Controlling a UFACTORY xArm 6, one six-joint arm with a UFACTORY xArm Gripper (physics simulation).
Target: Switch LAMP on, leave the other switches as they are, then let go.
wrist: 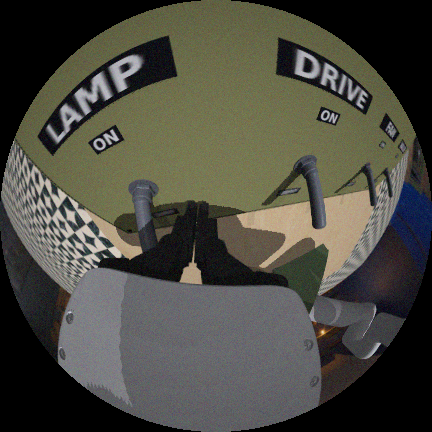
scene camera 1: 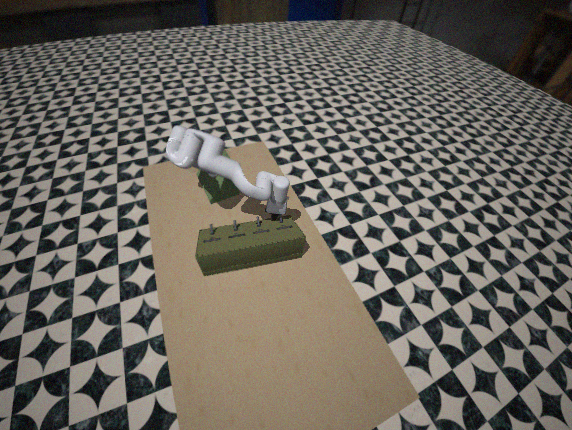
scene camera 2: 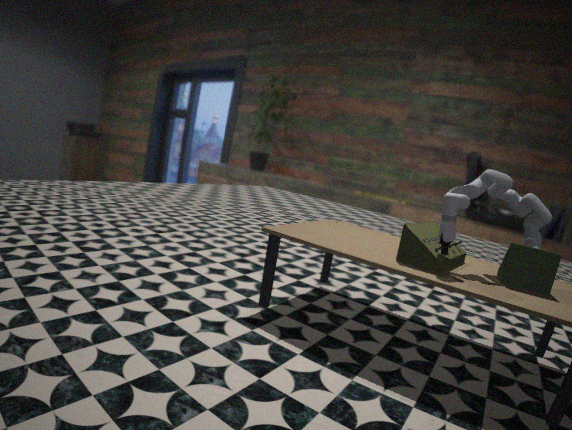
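Pixels of known places: gripper, fingertip midpoint: [wrist: 197, 216] [scene camera 1: 274, 218] [scene camera 2: 444, 254]; arm's base at its link origin: [wrist: 307, 305] [scene camera 2: 531, 260].
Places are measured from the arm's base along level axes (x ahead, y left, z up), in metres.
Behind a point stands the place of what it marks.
The green switch box [scene camera 1: 250, 247] @(y -0.105, x 0.633, z 0.050 m) [scene camera 2: 417, 252] @(y 0.175, x 0.619, z -0.066 m) [wrist: 225, 130] @(y 0.070, x 0.535, z -0.028 m) stands on the table, its sloped face carrying a row of grey levers. In the wrist view the LAMP lever [wrist: 144, 212] @(y 0.132, x 0.520, z -0.027 m) is at the left and points down, away from its ON label [wrist: 106, 140] @(y 0.119, x 0.566, z -0.021 m); its lower end is partly hidden by the gripper. The DRIVE lever [wrist: 316, 200] @(y 0.029, x 0.473, z -0.020 m) also points away from its ON label [wrist: 329, 116] @(y 0.006, x 0.527, z -0.020 m). My gripper [scene camera 1: 274, 218] @(y 0.117, x 0.482, z -0.054 m) [scene camera 2: 444, 253] @(y 0.117, x 0.482, z -0.054 m) [wrist: 197, 216] @(y 0.117, x 0.482, z -0.054 m) is shut and empty. Its black fingertips are at the box's lower edge, right of the LAMP lever in the wrist view; contact cannot be told.
The FAN lever [wrist: 371, 187] @(y -0.083, x 0.434, z -0.023 m) and another lever [wrist: 389, 182] @(y -0.197, x 0.397, z -0.023 m) stand farther right in the wrist view, pointing down. A dark green block [scene camera 1: 218, 189] @(y -0.051, x 0.141, z -0.041 m) [scene camera 2: 530, 270] @(y 0.083, x 0.016, z -0.037 m) [wrist: 306, 277] @(y -0.008, x 0.144, z -0.066 m) stands near the arm's base on the tan table [scene camera 1: 280, 340] @(y -0.176, x 1.001, z -0.140 m) [scene camera 2: 340, 237] @(y -0.088, x 1.094, z -0.140 m).
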